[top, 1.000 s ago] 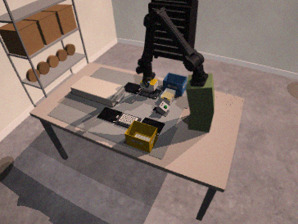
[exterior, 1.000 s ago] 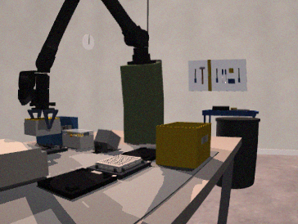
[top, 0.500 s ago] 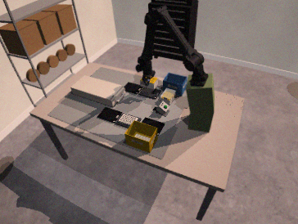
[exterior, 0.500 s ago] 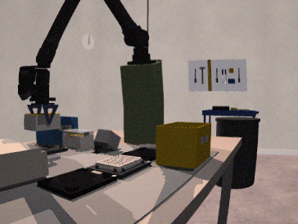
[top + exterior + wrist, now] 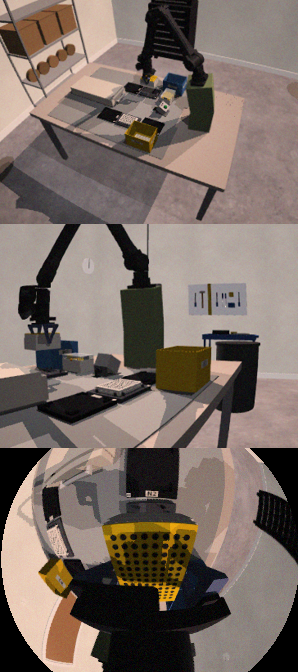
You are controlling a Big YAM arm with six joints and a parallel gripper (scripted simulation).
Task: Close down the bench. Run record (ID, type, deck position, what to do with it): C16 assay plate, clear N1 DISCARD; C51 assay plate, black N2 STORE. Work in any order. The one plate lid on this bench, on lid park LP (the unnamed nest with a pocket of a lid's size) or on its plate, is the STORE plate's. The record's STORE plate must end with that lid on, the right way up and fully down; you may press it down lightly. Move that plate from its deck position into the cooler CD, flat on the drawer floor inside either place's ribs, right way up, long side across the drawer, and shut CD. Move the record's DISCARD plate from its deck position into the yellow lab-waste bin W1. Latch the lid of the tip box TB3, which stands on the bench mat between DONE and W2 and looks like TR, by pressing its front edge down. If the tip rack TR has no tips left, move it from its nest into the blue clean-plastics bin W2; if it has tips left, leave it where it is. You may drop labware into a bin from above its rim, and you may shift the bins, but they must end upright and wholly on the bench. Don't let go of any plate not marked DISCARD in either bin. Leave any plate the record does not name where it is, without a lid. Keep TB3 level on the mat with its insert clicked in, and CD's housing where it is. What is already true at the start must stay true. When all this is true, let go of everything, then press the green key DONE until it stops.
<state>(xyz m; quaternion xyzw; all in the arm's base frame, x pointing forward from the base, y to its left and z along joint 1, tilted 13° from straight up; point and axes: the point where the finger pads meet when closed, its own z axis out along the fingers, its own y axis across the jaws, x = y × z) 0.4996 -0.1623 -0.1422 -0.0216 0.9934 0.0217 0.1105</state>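
Right now my hand is 230 mm past the green key DONE, 170 mm to the right of it and 70 mm above it. Also, from my hand: tip box TB3: 180 mm behind, 100 mm below, 10 mm to the left; then black nest N2: 170 mm ahead, 130 mm below; then yellow-topped tip rack TR: 10 mm to the right, 10 mm behind, 10 mm above.
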